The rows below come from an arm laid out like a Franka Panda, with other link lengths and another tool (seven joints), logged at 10 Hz.
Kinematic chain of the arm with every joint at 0, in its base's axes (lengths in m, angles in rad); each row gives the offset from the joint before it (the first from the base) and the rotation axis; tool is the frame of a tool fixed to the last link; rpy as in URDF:
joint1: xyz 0 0 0.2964 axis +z
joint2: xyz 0 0 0 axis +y
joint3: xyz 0 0 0.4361 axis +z
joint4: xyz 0.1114 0 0 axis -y
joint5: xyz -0.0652 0 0.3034 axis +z
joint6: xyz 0 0 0 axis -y
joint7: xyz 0.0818 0 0 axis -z
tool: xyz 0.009 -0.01 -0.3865 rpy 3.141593 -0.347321 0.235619
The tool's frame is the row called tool.
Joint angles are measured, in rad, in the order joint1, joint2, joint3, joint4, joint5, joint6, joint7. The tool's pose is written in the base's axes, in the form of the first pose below.
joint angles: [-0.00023 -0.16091 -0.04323 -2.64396 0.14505 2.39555 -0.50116]
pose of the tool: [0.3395, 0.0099, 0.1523, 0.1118, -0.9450, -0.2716, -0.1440]
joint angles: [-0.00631 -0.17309 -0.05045 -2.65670 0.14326 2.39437 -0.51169]
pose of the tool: [0.3334, 0.0059, 0.1526, 0.1126, -0.9451, -0.2709, -0.1440]
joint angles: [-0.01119 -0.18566 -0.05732 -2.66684 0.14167 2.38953 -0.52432]
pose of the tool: [0.3274, 0.0028, 0.1534, 0.1141, -0.9446, -0.2720, -0.1437]
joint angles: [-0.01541 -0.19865 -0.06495 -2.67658 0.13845 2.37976 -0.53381]
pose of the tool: [0.3197, -0.0001, 0.1542, 0.1162, -0.9447, -0.2721, -0.1415]
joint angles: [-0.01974 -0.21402 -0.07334 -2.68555 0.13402 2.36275 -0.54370]
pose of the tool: [0.3099, -0.0027, 0.1554, 0.1193, -0.9448, -0.2725, -0.1375]
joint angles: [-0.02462 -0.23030 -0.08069 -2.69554 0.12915 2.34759 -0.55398]
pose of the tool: [0.3003, -0.0052, 0.1567, 0.1221, -0.9446, -0.2735, -0.1342]
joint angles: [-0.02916 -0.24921 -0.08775 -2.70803 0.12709 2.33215 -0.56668]
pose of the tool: [0.2896, -0.0064, 0.1580, 0.1260, -0.9441, -0.2748, -0.1314]
